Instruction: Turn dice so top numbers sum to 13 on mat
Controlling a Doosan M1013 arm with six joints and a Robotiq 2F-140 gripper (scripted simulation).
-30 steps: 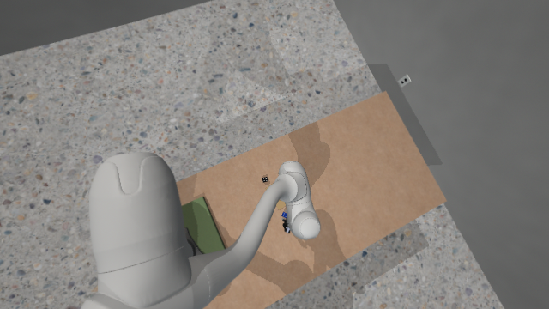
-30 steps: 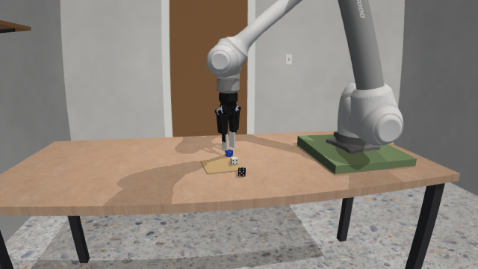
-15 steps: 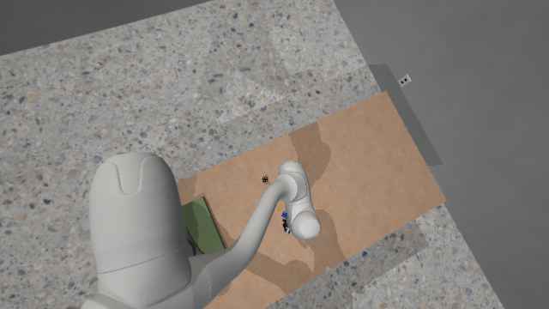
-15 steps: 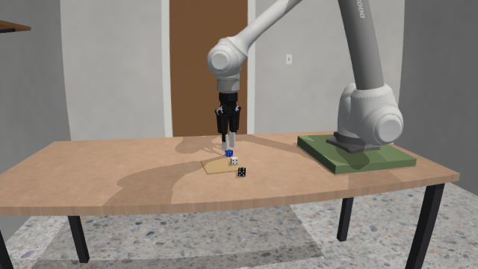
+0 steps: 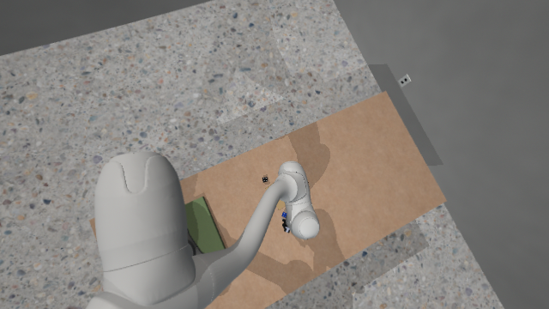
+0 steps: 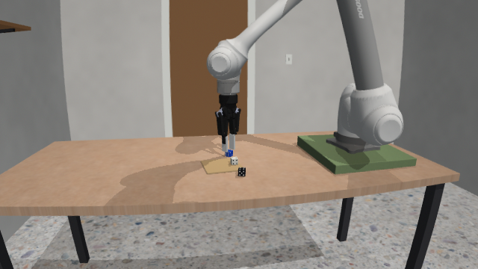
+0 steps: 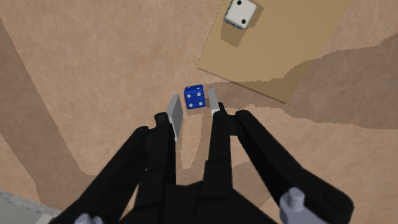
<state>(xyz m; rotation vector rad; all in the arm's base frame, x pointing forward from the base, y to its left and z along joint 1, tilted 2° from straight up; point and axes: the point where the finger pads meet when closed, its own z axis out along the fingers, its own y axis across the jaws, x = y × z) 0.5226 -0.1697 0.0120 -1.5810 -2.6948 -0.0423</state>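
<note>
Right now the blue die is 4 cm below my hand. From my hand the other things lie so: white die: 11 cm to the left, 4 cm below, 1 cm ahead; tan mat: 11 cm to the left, 6 cm below, 6 cm ahead; black die: 22 cm to the left, 4 cm below, 2 cm ahead.
</note>
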